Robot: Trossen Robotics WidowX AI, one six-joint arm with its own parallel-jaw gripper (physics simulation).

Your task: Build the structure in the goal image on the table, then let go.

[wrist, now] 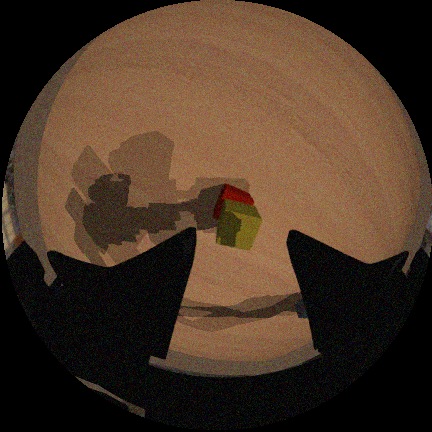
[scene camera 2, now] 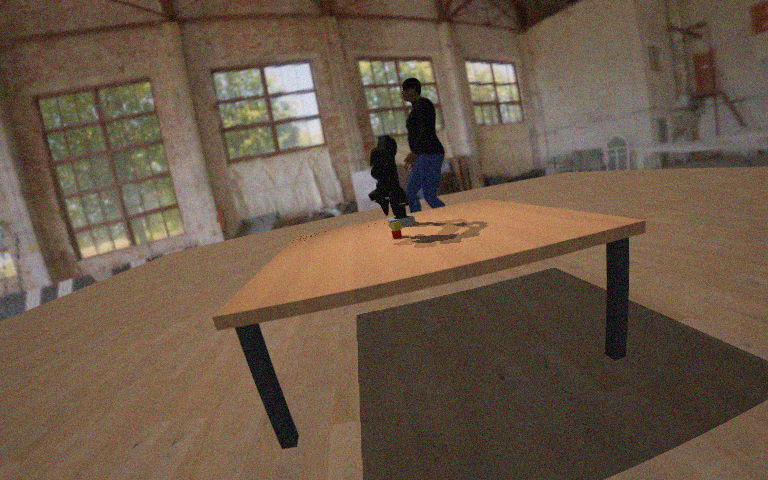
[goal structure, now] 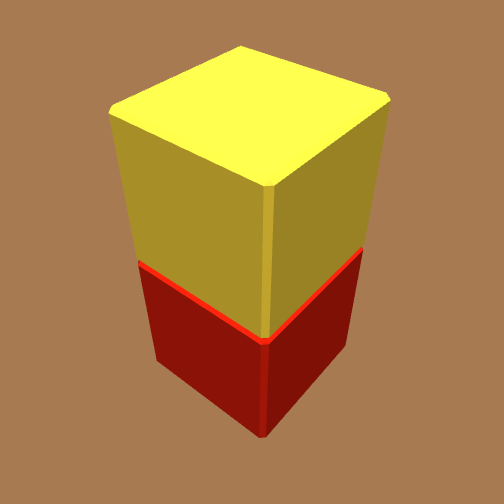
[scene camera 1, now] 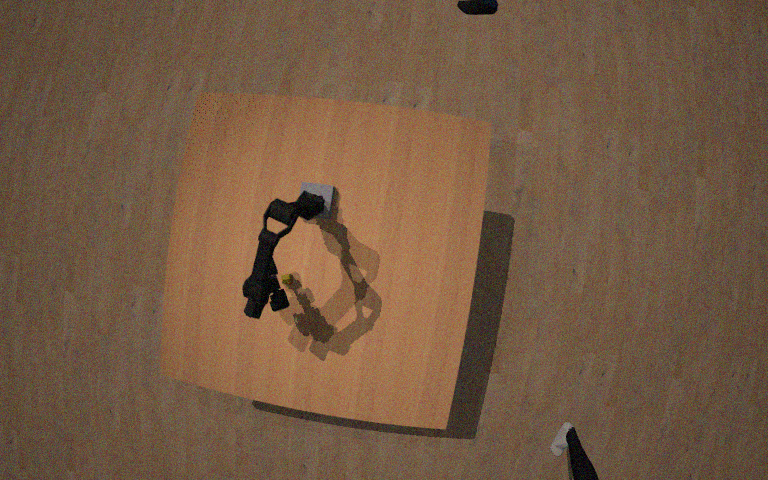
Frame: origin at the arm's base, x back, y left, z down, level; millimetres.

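Seen in the pictures: gripper, fingertip midpoint: (wrist: 243, 235) (scene camera 2: 391, 215) (scene camera 1: 279, 281); arm's base, origin of the base link: (scene camera 2: 401, 217) (scene camera 1: 314, 204).
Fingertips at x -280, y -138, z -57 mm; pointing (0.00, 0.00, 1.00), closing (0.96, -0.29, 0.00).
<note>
Offsets run from my fingertips to a thing's top centre. Level surfaces: height alone.
A yellow block {dz +34, dx +5, dy +16 mm} (scene camera 1: 287, 279) (scene camera 2: 395, 225) (wrist: 248, 232) sits on top of a red block {dz +67, dx +0, dy +9 mm} (scene camera 2: 397, 233) (wrist: 239, 194), which rests on the table {dz +100 mm} (scene camera 1: 407, 271) (scene camera 2: 328, 266) (wrist: 300, 100). The two form a small upright stack. The red block is hidden beneath the yellow one in scene camera 1, and partly hidden in the wrist view. My gripper (wrist: 243, 235) is open and empty. It is above the table and apart from the stack, which shows between and beyond the fingertips in the wrist view. In both scene views the dark fingers are too small to make out clearly.
The grey base plate (scene camera 1: 318, 189) of the black arm (scene camera 1: 263, 257) (scene camera 2: 385, 166) is on the table behind the stack. The arm's shadows fall beside the stack. A person (scene camera 2: 423, 127) in a black top stands beyond the table. Part of another figure (scene camera 1: 578, 455) shows at the lower right.
</note>
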